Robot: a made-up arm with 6 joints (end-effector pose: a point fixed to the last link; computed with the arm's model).
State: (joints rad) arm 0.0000 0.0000 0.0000 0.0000 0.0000 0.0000
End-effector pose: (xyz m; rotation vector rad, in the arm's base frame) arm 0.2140 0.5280 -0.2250 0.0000 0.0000 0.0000
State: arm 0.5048 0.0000 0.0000 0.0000 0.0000 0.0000
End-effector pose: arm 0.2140 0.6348 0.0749 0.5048 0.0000 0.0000
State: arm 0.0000 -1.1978 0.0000 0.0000 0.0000 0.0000
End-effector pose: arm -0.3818 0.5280 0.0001 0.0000 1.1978 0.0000
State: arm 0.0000 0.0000 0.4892 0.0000 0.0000 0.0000
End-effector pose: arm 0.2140 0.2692 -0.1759 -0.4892 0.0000 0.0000
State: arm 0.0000 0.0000 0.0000 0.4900 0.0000 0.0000
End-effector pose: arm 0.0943 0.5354 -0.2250 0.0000 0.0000 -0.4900
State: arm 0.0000 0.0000 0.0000 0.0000 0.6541 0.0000
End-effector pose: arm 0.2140 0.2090 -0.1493 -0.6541 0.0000 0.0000
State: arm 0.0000 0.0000 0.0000 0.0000 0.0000 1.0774
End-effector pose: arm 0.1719 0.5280 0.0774 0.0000 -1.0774 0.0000
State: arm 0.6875 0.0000 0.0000 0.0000 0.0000 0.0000
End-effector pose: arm 0.2140 0.6346 0.1912 0.6875 0.0000 0.0000
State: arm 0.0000 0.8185 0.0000 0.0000 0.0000 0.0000
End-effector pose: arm 0.5727 0.5280 0.0460 0.0000 -0.8185 0.0000
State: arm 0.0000 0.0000 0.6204 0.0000 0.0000 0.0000
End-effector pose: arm 0.2140 0.2065 -0.1418 -0.6204 0.0000 0.0000
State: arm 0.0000 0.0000 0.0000 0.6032 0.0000 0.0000
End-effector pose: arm 0.0682 0.5454 -0.2250 0.0000 0.0000 -0.6032
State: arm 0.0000 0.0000 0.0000 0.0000 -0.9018 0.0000
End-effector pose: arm 0.2140 0.9083 0.0056 0.9018 0.0000 0.0000
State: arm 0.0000 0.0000 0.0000 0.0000 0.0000 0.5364
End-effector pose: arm 0.2348 0.5280 -0.0687 0.0000 -0.5364 0.0000
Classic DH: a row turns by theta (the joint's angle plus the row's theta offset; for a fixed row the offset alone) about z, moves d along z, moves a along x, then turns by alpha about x. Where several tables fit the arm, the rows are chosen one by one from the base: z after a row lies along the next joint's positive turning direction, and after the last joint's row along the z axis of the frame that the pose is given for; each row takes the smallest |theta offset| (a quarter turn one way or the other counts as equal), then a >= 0, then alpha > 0; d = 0 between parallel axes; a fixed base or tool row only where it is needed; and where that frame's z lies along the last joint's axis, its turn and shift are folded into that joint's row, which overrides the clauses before.
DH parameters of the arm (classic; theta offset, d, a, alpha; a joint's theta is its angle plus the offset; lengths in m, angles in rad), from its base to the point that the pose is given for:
base (fixed): 1.5708 0.132 0 1.5708
joint 1: 1.5708 0.081 0.192 -1.5708
joint 2: 0 -0.497 -0.006 -1.5708
joint 3: 1.5708 -0.088 0.274 -1.5708
joint 4: 0 0.035 -0.291 1.5708
joint 5: 1.5708 0.229 0.392 -1.5708
joint 6: 1.5708 -0.048 0.274 -1.5708
tool (fixed): 0 -0.116 0 0

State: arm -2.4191 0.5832 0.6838 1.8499 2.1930 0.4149
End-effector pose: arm -0.2984 -0.8090 -0.2957 1.2765 1.0987 1.6150
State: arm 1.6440 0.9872 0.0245 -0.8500 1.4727 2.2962
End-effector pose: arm 0.2538 -0.3020 0.3747 -1.3814 -2.8062 -0.1558
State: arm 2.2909 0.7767 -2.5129 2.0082 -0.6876 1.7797
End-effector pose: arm -0.1799 -0.4185 -0.0597 2.0284 2.2194 -0.3150
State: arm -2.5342 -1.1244 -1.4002 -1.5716 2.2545 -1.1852
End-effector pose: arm 0.5755 -0.4725 0.5561 2.9085 0.2699 1.1056
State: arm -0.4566 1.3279 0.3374 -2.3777 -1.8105 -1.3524
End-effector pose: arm -0.1217 0.4680 0.2195 -1.2013 2.4822 0.4266
